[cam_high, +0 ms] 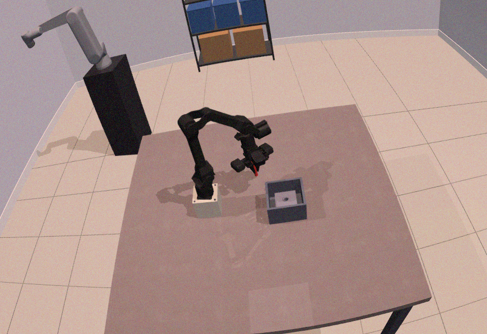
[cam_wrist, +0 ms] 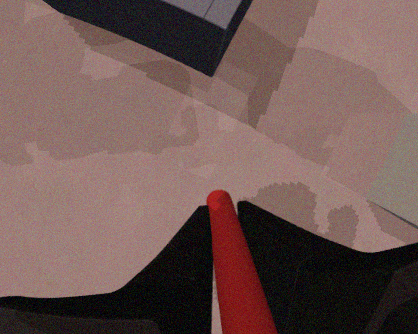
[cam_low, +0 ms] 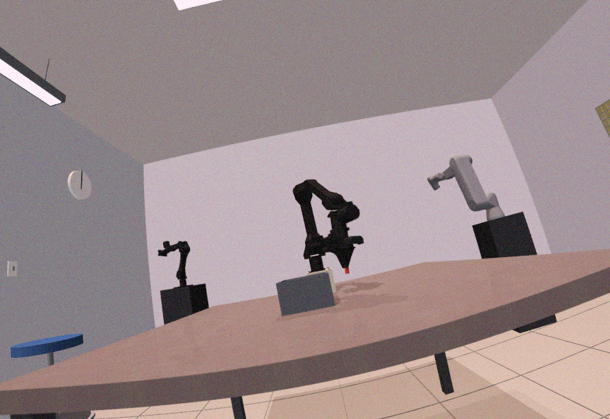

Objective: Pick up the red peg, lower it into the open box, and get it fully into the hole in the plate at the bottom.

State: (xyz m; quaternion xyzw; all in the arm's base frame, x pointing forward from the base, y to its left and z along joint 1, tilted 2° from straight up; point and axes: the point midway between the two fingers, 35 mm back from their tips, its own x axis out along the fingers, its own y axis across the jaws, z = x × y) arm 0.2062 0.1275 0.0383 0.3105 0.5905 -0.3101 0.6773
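My gripper tip is 13 cm short of the pale plate, 14 cm to the left of it and 5 cm above it. Round my gripper tip: grey box: 13 cm ahead, 14 cm to the right, 7 cm below; red peg: 1 cm behind, 1 cm to the left, 2 cm above.
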